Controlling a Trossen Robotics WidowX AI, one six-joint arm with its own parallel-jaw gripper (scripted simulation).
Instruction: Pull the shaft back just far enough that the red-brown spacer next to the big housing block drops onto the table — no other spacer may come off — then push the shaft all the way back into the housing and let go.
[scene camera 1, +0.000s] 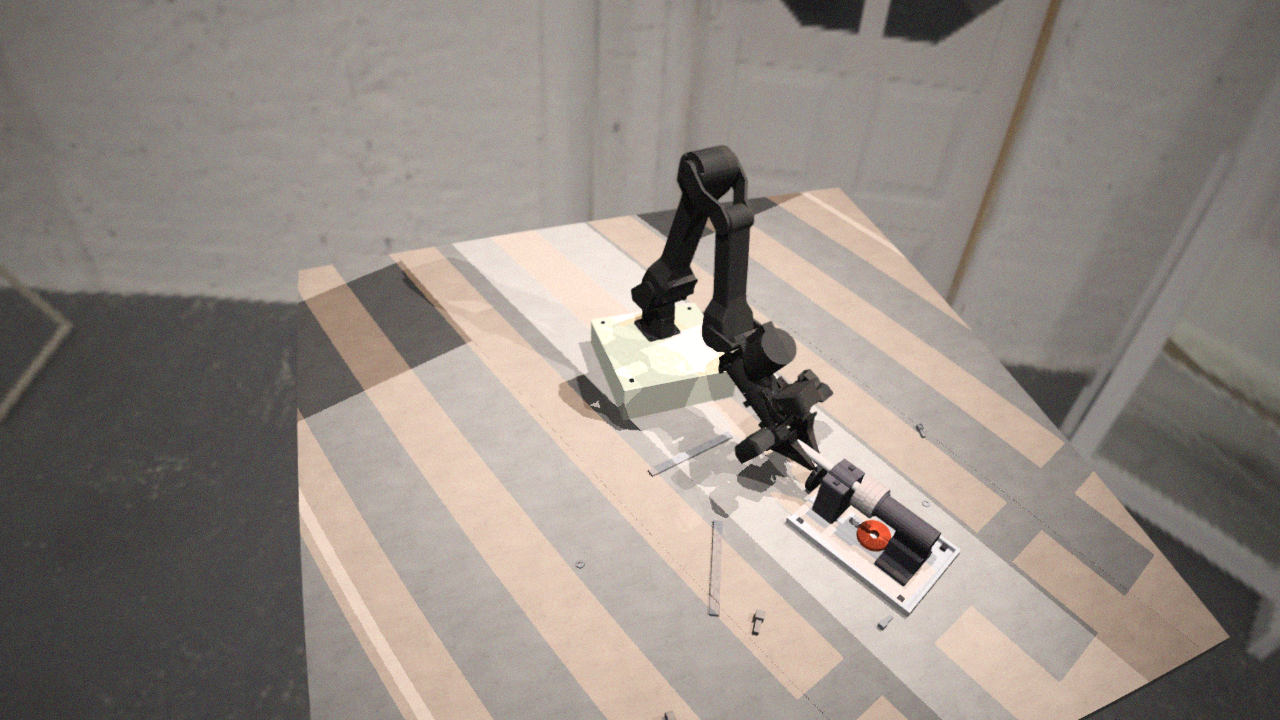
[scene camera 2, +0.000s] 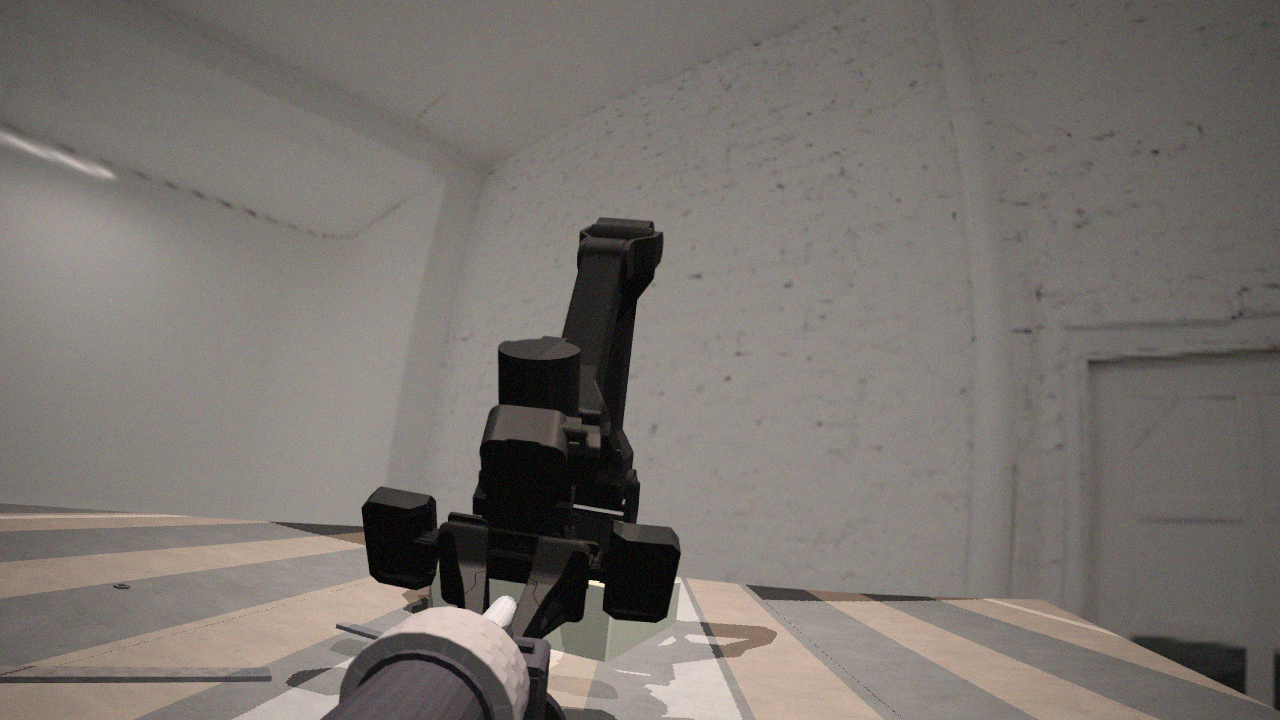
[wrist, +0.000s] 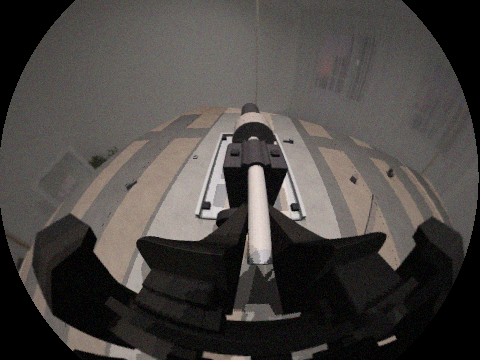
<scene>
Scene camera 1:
my gripper: 816, 466
red-brown spacer: 883, 534
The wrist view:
my gripper: 255, 208
pale shaft: 259, 233
dark housing block: 226, 186
</scene>
